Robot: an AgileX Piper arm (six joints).
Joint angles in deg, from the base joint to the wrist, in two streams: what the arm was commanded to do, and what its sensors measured. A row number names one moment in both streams.
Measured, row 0:
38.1, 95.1, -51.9, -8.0, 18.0, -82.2
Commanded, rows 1 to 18:
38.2, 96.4, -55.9, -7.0, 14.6, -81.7
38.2, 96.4, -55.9, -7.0, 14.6, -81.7
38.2, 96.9, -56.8, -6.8, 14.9, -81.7
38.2, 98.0, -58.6, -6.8, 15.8, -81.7
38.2, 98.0, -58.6, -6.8, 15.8, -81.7
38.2, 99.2, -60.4, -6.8, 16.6, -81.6
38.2, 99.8, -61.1, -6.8, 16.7, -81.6
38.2, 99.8, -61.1, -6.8, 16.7, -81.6
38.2, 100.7, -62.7, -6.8, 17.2, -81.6
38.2, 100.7, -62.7, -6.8, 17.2, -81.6
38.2, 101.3, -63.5, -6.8, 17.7, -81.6
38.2, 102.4, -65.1, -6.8, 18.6, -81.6
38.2, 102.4, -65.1, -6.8, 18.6, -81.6
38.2, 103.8, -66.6, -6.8, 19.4, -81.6
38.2, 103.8, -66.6, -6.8, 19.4, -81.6
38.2, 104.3, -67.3, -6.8, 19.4, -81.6
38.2, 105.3, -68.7, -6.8, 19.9, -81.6
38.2, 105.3, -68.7, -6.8, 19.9, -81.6
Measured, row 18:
38.8, 104.7, -65.8, -6.7, 22.7, -83.1
